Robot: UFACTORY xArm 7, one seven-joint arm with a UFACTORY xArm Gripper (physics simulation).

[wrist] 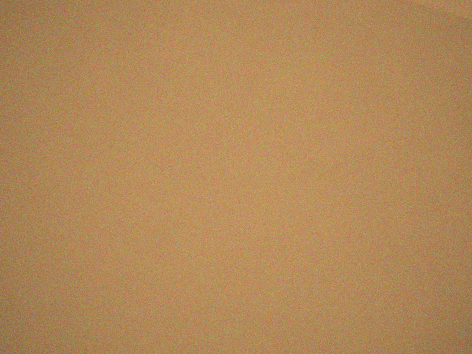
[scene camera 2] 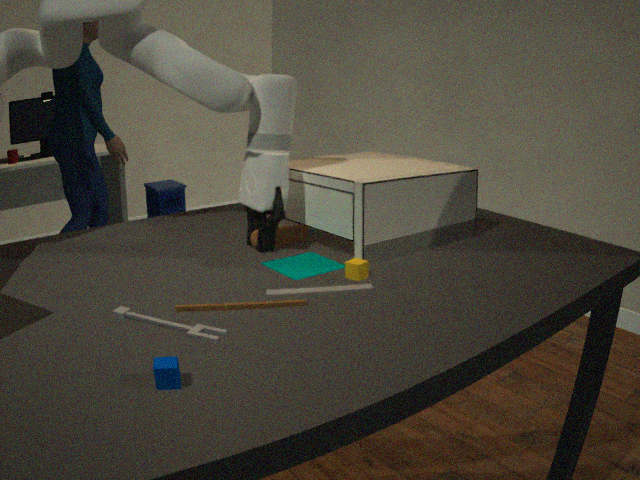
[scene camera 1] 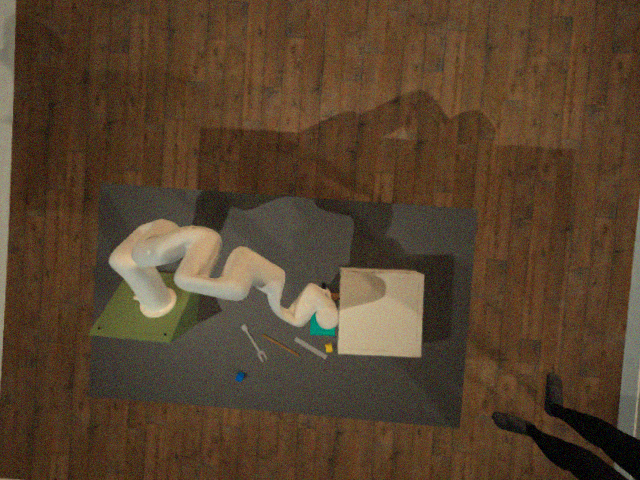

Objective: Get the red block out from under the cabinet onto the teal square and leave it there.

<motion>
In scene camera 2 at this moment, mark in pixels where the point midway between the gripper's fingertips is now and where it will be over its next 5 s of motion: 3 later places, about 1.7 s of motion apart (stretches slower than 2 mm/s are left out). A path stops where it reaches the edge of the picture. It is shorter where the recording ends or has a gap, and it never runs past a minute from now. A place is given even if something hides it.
My gripper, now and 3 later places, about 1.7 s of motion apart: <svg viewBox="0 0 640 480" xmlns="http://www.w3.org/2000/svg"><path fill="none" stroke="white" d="M260 248L259 273L179 282L152 274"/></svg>
</motion>
